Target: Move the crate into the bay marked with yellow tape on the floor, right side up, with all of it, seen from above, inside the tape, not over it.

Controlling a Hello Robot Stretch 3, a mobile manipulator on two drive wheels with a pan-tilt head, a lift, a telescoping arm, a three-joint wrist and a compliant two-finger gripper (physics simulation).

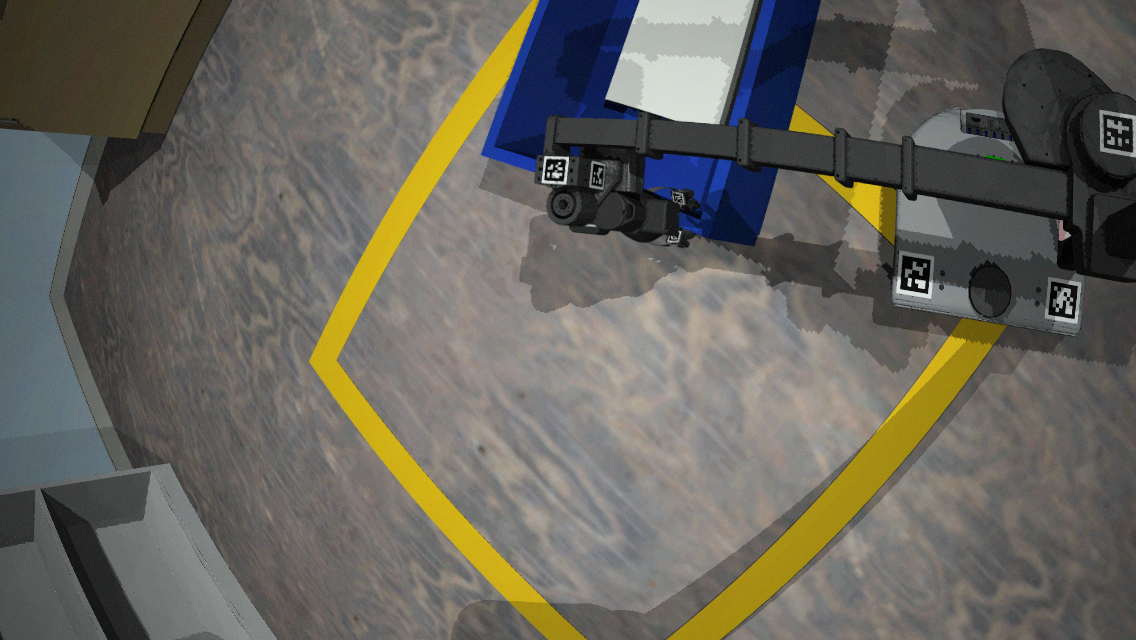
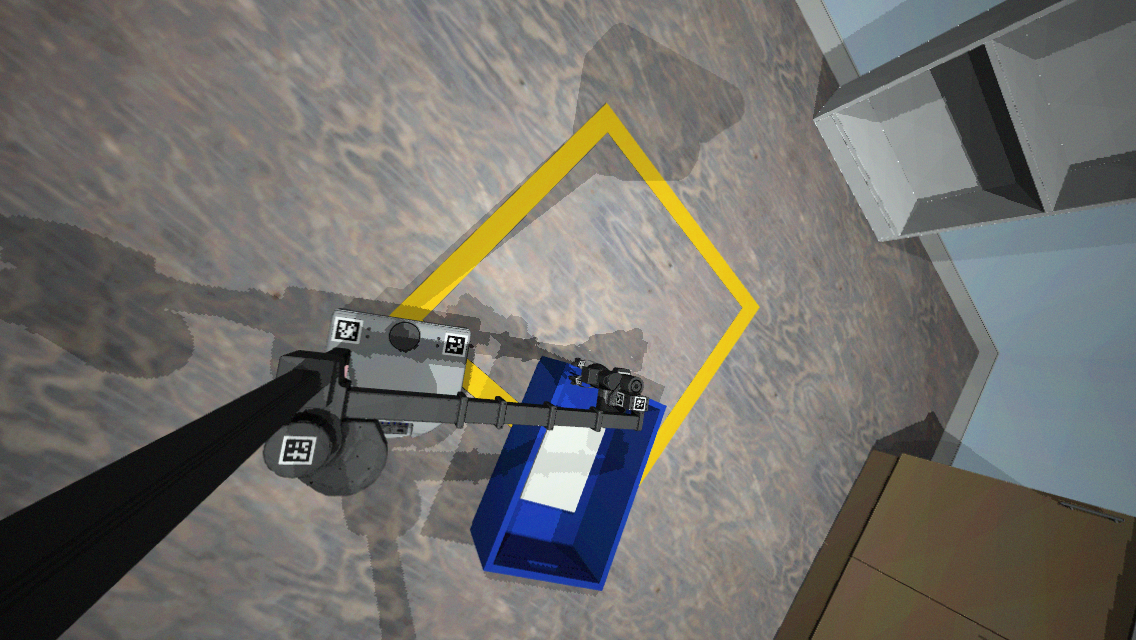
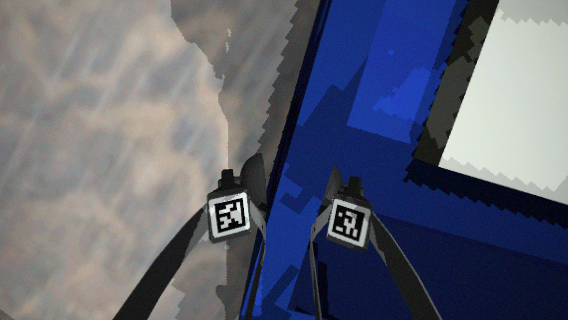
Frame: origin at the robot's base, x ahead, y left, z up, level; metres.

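Seen in the pictures: robot's base, origin of its link: [image 1: 987,288] [image 2: 403,334].
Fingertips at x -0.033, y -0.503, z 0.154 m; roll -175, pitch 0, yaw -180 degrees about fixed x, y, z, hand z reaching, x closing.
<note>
Offsets run from my fingertips to a thing's middle. "spot": to the spot under its first point.
The blue crate @[0.314 m back, 0.061 m right, 0.043 m down] [image 1: 755,182] [image 2: 628,492] [image 3: 320,125] is right side up, its open top facing up, with a white block @[0.314 m back, 0.061 m right, 0.108 m down] [image 1: 683,55] [image 2: 562,469] [image 3: 510,110] inside. One end of the crate lies inside the yellow tape @[spot: 0.365 m ahead, 0.901 m right, 0.153 m down] [image 1: 324,359] [image 2: 751,306]; it crosses the tape, and its other end is outside the bay. My gripper [image 1: 690,218] [image 2: 576,371] [image 3: 291,179] is shut on the crate's end wall, one finger outside and one inside. Whether the crate is raised off the floor is hard to tell. My arm hides part of it.
My base [image 1: 985,254] [image 2: 405,357] covers one corner region of the tape. A grey open shelf unit [image 1: 162,477] [image 2: 846,155] and a brown cabinet @[spot: 0.392 m back, 1.797 m right, 0.369 m up] [image 1: 71,71] [image 2: 993,540] stand near the pale blue walls, beyond the tape.
</note>
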